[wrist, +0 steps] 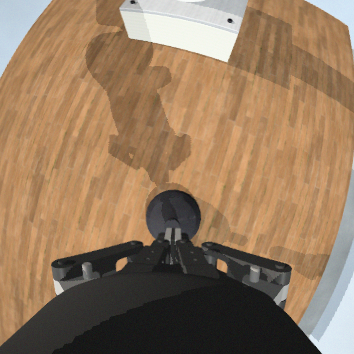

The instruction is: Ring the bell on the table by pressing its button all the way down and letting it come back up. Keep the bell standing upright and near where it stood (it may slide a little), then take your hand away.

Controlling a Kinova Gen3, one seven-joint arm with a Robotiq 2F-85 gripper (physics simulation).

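Places are measured from the arm's base along level axes (x left, y ahead, z down), in centimetres.
Pixels of known places: gripper, fingertip midpoint: (172, 237).
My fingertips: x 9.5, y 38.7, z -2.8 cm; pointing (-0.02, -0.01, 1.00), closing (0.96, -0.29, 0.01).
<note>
Behind a point stands the place of what it marks.
The bell (172, 207) {x 8.7, y 36.7, z 2.7 cm} is a dark, round dome standing upright on the wooden table (260, 165) {x 20.7, y 26.5, z 7.0 cm}, at the lower middle of the wrist view. My gripper (172, 237) {x 9.5, y 38.7, z -2.8 cm} is shut, with nothing between its fingers. Its fingertips overlap the lower middle part of the bell in this view, over the place where the button sits. The button is mostly hidden behind the fingertips. I cannot tell whether the fingertips touch it or whether it is pressed down.
The white and grey base block (180, 32) {x 1.2, y 8.8, z 3.2 cm} of the arm stands at the top of the view, well away from the bell. Shadows of the arm lie on the table between the base and the bell. The table's edge curves along the right side.
</note>
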